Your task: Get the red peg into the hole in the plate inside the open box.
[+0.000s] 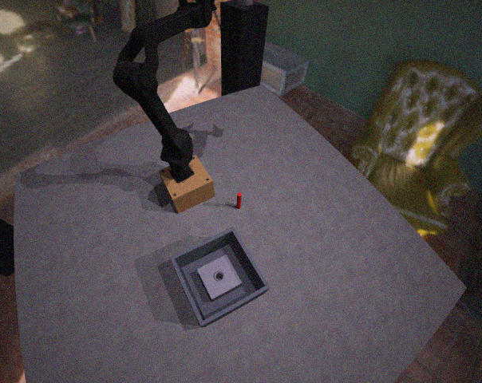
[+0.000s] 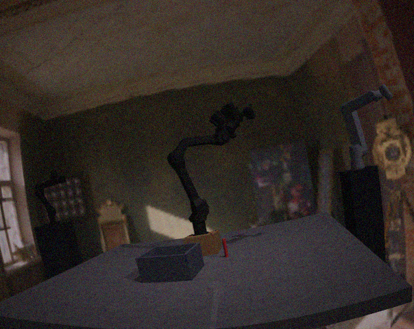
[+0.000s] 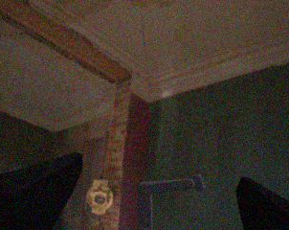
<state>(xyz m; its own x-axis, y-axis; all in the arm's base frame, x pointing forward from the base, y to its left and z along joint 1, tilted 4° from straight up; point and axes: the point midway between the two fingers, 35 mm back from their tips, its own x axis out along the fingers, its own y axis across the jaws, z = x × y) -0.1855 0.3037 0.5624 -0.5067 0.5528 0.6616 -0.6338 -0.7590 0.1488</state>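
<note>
Now: gripper tip 42 cm short of the red peg, 21 cm to the left of it and 62 cm above it. From my gripper tip the other things lie so: box: 58 cm ahead, 40 cm to the right, 63 cm below; plate: 58 cm ahead, 40 cm to the right, 62 cm below.
</note>
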